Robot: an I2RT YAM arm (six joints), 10 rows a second.
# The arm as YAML. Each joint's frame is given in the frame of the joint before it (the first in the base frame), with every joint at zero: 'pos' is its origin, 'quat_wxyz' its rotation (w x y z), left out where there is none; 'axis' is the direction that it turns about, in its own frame. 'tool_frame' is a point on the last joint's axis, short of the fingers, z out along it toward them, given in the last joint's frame.
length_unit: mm
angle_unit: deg
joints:
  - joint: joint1
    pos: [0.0, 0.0, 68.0]
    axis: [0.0, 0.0, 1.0]
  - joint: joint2
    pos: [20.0, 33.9, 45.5]
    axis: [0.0, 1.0, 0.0]
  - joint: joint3
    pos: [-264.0, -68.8, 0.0]
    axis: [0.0, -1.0, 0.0]
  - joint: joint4
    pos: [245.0, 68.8, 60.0]
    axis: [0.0, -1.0, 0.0]
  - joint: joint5
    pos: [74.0, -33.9, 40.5]
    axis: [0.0, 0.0, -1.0]
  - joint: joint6
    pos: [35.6, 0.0, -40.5]
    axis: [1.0, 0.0, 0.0]
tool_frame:
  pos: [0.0, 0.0, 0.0]
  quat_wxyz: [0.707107, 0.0, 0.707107, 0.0]
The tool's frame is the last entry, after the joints.
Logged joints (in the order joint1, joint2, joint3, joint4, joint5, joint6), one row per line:
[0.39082, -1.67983, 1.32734, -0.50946, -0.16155, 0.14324]
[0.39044, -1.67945, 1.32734, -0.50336, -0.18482, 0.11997]
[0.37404, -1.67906, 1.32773, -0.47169, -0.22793, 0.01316]
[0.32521, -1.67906, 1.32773, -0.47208, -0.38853, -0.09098]
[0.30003, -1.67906, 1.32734, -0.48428, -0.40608, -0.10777]
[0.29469, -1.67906, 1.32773, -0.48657, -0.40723, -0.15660]
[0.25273, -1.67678, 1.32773, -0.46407, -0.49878, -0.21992]
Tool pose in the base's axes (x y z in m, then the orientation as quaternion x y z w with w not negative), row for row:
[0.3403, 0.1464, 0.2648, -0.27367, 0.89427, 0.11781, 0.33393]
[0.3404, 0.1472, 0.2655, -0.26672, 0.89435, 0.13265, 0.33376]
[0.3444, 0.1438, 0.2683, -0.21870, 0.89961, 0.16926, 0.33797]
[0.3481, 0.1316, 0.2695, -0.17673, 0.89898, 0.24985, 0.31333]
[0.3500, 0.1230, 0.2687, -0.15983, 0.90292, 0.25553, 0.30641]
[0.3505, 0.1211, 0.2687, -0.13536, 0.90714, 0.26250, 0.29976]
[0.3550, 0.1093, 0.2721, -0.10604, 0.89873, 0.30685, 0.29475]
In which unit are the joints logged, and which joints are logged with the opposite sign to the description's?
The joints are logged in radians. Opposite sign: joint2, joint6.
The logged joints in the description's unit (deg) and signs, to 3 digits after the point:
[22.392, 96.247, 76.051, -29.190, -9.256, -8.207]
[22.371, 96.225, 76.051, -28.840, -10.589, -6.874]
[21.431, 96.203, 76.073, -27.026, -13.059, -0.754]
[18.633, 96.203, 76.073, -27.048, -22.261, 5.213]
[17.190, 96.203, 76.051, -27.747, -23.267, 6.175]
[16.884, 96.203, 76.073, -27.878, -23.333, 8.973]
[14.480, 96.072, 76.073, -26.589, -28.578, 12.600]

